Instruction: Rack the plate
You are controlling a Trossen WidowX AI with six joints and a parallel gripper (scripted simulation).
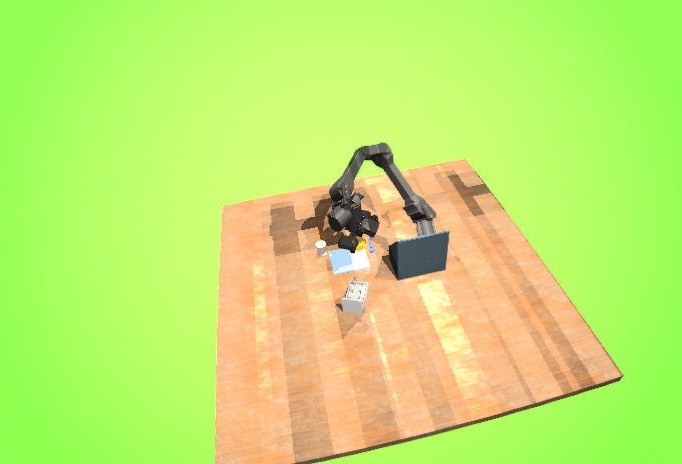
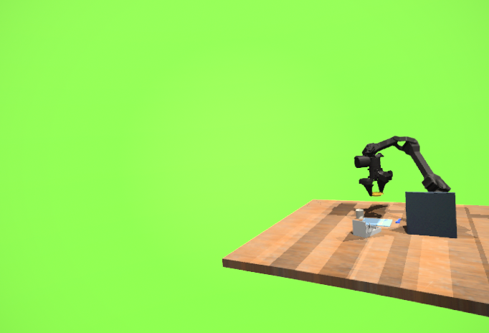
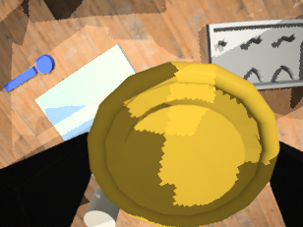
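My gripper tip is now 3 cm short of the white dish rack, 10 cm to the right of it and 15 cm above it. Also, from my gripper tip: light blue mat 3 cm ahead, 11 cm to the right, 18 cm below; yellow plate 1 cm above; blue utensil 7 cm behind, 16 cm to the right, 17 cm below.
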